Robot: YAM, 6 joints.
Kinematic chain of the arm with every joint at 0, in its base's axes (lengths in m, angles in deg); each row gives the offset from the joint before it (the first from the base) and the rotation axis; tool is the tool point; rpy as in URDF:
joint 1: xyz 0 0 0.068 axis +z
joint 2: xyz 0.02 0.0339 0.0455 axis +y
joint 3: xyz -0.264 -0.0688 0 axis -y
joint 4: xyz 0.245 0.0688 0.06 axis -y
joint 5: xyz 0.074 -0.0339 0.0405 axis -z
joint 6: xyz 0.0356 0 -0.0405 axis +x
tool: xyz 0 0 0 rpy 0 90 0
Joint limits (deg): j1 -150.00..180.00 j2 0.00..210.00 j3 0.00..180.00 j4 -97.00..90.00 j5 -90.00..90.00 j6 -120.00..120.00
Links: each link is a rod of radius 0.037 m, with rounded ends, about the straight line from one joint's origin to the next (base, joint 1, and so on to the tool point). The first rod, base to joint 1, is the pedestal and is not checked.
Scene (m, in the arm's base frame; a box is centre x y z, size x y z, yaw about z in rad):
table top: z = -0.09
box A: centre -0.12 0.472 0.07 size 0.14 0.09 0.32 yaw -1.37
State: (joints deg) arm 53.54 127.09 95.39 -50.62 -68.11 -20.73
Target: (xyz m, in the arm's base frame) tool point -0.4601 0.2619 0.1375
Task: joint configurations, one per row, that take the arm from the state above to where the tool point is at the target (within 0.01 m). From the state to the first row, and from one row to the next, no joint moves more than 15 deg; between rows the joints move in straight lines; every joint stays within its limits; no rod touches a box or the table.
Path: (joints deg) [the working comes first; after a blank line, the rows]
Joints at the target: 146.82 144.93 119.30 -33.39 -66.16 -20.73
Straight joint move there: touches box A.

1: 65.26 126.43 102.53 -46.90 -67.75 -20.73
2: 76.98 125.77 109.67 -43.18 -67.40 -20.73
3: 88.70 125.11 116.81 -39.46 -67.04 -20.73
4: 100.42 124.45 123.95 -35.74 -66.68 -20.73
5: 112.02 129.57 122.79 -35.15 -66.55 -20.73
6: 123.62 134.69 121.63 -34.56 -66.42 -20.73
7: 135.22 139.81 120.46 -33.98 -66.29 -20.73
8: 146.82 144.93 119.30 -33.39 -66.16 -20.73

